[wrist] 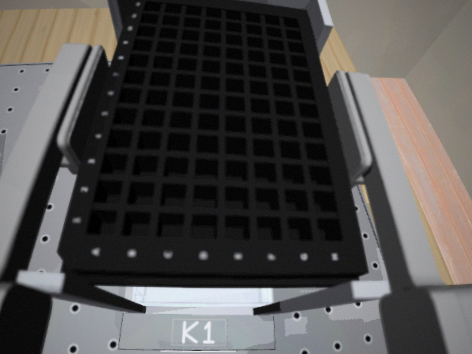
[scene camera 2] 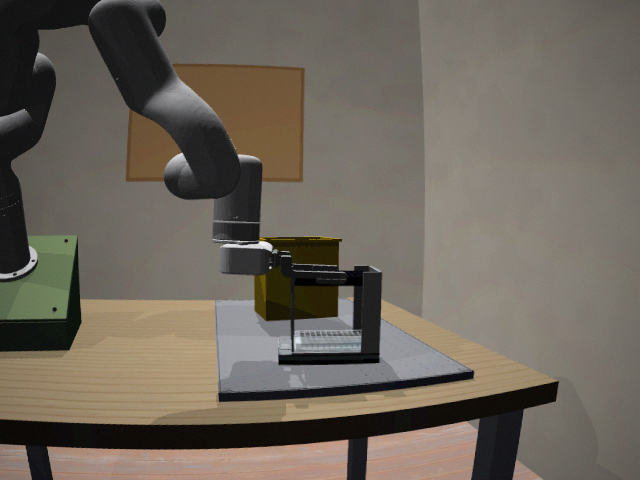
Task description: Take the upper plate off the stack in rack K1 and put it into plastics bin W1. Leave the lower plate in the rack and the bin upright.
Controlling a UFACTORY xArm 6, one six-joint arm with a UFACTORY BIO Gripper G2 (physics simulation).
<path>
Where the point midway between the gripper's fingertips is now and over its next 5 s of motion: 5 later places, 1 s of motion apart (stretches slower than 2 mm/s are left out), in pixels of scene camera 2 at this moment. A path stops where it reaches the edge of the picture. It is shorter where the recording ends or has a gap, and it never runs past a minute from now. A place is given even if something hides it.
My gripper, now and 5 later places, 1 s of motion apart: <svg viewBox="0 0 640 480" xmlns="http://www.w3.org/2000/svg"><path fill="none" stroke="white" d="M341 274L342 262L342 250L343 227L346 178L328 185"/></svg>
</path>
